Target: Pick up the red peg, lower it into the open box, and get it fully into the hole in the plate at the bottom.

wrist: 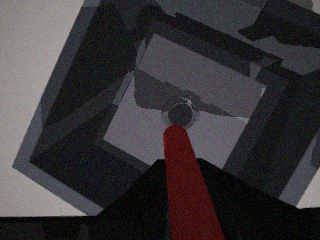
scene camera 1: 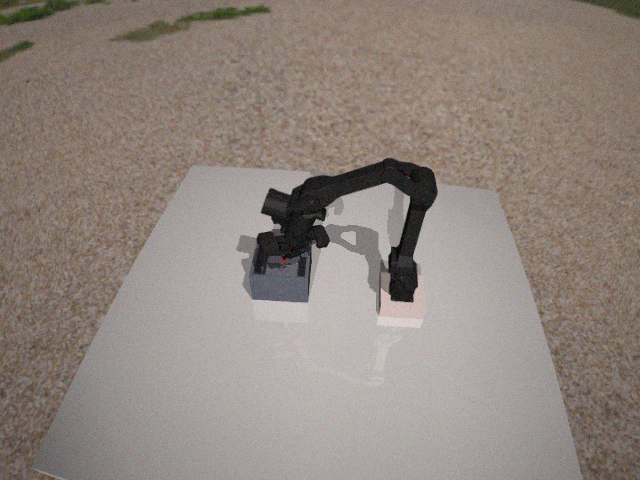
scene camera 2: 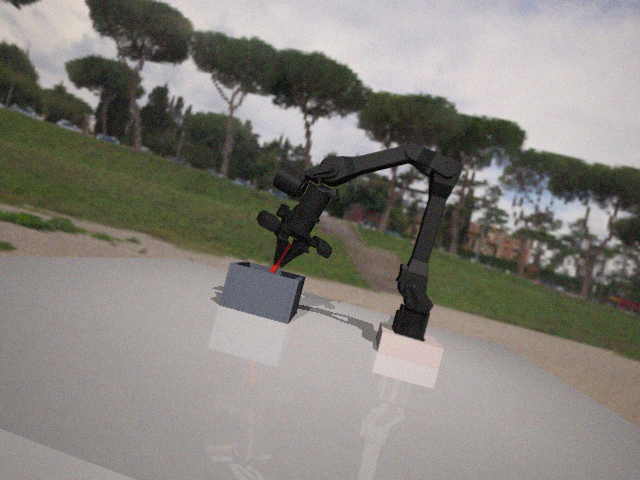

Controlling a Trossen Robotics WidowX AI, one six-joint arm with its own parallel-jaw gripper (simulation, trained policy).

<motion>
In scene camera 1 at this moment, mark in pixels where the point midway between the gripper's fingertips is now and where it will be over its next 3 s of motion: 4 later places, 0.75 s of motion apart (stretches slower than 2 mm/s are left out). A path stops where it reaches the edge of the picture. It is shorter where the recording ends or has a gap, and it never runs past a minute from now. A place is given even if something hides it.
My gripper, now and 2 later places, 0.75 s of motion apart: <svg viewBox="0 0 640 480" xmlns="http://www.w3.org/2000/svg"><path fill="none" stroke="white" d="M286 258L282 264L274 255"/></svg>
</motion>
